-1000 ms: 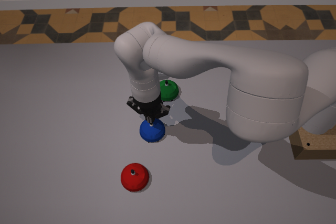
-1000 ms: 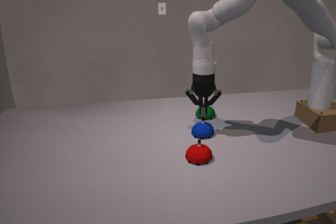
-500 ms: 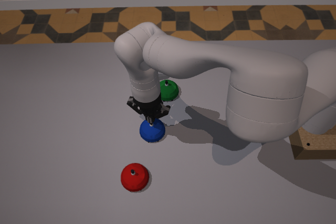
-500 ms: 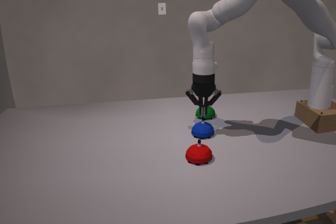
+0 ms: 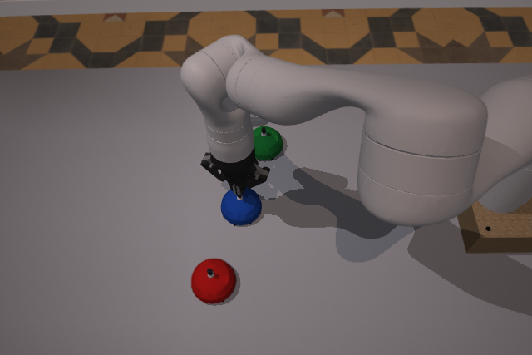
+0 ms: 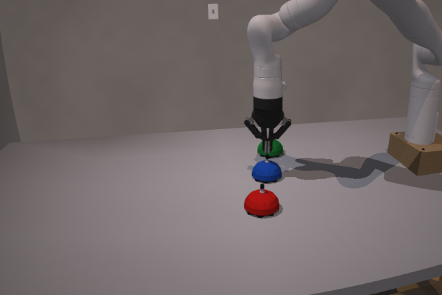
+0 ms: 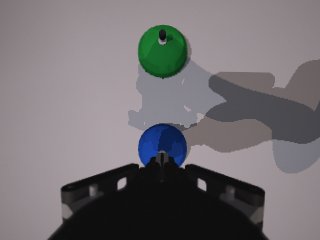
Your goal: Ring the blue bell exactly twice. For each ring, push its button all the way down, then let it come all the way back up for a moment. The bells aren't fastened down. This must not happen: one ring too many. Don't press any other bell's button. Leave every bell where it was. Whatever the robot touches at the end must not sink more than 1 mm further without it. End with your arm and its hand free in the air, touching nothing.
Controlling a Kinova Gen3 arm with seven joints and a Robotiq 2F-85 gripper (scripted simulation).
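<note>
The blue bell lies 50 mm below my hand. From my hand the other things lie so: green bell 60 mm behind, 150 mm to the right, 50 mm below; then red bell 60 mm ahead, 150 mm to the left, 50 mm below.
</note>
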